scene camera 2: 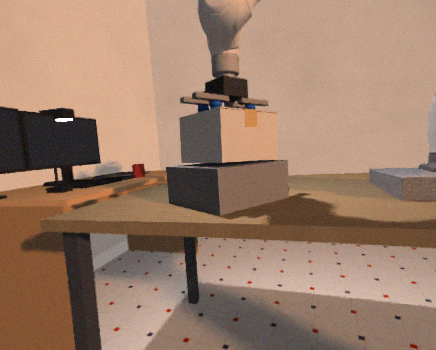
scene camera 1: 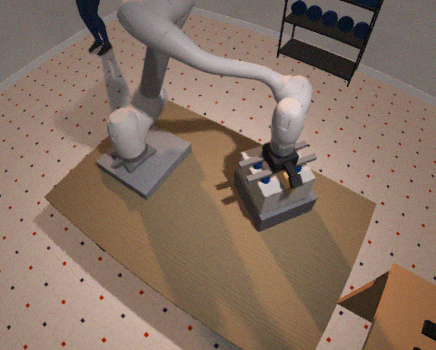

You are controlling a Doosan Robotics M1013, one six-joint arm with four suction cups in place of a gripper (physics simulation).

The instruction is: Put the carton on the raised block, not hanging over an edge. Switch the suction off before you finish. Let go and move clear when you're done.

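Note:
The carton [scene camera 1: 285,198] [scene camera 2: 248,140], pale with an orange tape strip, is upright and level over the grey raised block [scene camera 1: 287,213] [scene camera 2: 254,186]. In scene camera 2 a thin light gap shows under its left side, so it appears to hang just above the block's top. Seen from above, it lies within the block's outline, with grey rim showing along the near sides; the far side is hidden. My suction gripper [scene camera 1: 281,168] [scene camera 2: 227,103] has its blue cups against the carton's top and holds it. One cup is hidden by the tool.
The block stands on the wooden table [scene camera 1: 200,260] [scene camera 2: 150,227]. The arm's base plate [scene camera 1: 150,182] [scene camera 2: 417,187] is at the table's other side. A desk [scene camera 2: 30,205] with monitors [scene camera 2: 60,140] and a red cup [scene camera 2: 138,170] is beyond. A shelf rack [scene camera 1: 316,59] stands behind.

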